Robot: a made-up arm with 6 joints. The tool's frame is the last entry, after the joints. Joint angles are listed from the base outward. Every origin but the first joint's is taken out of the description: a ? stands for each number. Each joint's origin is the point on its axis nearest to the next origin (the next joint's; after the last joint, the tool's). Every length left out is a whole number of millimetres.
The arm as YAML. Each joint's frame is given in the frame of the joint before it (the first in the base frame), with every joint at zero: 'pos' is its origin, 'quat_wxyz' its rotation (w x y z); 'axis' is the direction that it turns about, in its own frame. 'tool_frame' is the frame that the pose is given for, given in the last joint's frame.
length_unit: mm
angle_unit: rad
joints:
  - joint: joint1
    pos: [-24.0, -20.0, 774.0]
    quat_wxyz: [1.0, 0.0, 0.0, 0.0]
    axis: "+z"
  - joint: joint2
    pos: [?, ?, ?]
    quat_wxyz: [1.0, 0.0, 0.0, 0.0]
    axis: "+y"
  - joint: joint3
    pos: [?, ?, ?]
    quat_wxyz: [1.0, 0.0, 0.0, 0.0]
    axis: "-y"
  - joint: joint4
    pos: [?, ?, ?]
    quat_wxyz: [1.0, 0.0, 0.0, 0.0]
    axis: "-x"
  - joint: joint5
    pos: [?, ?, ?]
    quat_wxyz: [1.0, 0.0, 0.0, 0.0]
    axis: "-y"
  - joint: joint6
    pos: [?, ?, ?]
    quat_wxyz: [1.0, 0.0, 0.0, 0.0]
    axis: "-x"
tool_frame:
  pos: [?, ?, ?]
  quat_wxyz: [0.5, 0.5, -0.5, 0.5]
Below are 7 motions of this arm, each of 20 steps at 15 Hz.
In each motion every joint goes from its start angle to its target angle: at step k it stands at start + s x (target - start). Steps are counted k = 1, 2, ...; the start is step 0. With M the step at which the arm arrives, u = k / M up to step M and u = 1 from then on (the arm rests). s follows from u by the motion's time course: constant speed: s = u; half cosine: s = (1 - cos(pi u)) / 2; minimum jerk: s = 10 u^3 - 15 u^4 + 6 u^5.
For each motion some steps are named. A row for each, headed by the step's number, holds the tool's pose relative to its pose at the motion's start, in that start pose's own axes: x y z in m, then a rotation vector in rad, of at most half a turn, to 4 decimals.
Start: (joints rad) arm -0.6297 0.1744 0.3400 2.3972 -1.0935 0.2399
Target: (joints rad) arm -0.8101 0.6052 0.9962 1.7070 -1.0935 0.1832
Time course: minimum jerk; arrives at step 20
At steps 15, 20:
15: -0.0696 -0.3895 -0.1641 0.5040 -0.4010 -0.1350
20: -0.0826 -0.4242 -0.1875 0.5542 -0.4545 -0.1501

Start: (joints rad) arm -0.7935 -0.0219 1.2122 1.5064 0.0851 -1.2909
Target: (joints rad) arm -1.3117 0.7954 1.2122 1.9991 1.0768 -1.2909
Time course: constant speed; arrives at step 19
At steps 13, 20:
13: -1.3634 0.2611 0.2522 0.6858 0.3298 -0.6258
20: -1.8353 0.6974 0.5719 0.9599 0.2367 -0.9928

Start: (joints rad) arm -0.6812 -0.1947 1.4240 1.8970 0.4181 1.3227
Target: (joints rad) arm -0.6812 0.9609 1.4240 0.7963 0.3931 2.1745
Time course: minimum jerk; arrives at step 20
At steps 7, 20:
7: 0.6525 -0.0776 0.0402 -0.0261 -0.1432 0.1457
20: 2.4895 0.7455 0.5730 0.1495 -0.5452 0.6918

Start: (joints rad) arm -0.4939 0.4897 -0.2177 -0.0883 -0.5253 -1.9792
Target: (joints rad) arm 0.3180 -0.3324 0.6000 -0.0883 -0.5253 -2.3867
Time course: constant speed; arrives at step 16
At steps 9, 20:
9: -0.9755 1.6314 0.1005 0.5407 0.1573 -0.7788
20: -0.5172 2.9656 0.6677 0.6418 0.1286 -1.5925

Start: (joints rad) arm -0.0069 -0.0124 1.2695 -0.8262 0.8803 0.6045
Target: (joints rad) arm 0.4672 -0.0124 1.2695 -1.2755 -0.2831 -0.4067
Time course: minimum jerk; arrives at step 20
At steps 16, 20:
16: 0.0100 0.1562 -0.2752 -0.0900 -1.7035 -1.2900
20: 0.0235 0.1641 -0.2910 -0.1065 -1.8055 -1.3738

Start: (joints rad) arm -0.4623 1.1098 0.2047 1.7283 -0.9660 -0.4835
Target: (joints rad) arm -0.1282 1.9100 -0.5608 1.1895 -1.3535 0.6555
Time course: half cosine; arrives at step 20
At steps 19, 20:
19: -1.8122 0.8047 -1.5561 0.8655 2.4248 -0.5587
20: -1.8276 0.8094 -1.5526 0.8714 2.4394 -0.5650

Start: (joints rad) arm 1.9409 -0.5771 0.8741 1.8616 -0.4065 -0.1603
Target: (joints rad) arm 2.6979 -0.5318 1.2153 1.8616 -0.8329 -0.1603
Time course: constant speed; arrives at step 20
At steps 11, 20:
11: -0.2545 -0.0560 0.2004 0.0289 -0.4411 -0.2694
20: -0.5682 -0.1101 0.2039 0.1455 -0.7797 -0.5344

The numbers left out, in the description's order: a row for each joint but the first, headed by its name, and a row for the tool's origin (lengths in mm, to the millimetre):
joint2: 128.0 49.0 0.0
joint3: -16.0 0.0 611.0
joint4: 1759.0 0.0 193.0
joint5: 0.0 11.0 -14.0
joint6: 112.0 0.0 9.0
tool: 0.0 -25.0 -19.0

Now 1 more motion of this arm.
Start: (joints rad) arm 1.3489 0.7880 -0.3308 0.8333 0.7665 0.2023
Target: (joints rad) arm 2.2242 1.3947 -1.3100 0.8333 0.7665 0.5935
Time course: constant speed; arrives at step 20
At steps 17, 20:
17: -0.3007 1.6821 -1.1990 1.4256 0.2538 -0.5167
20: -0.2587 2.0351 -1.0016 1.6517 0.3350 -0.6502

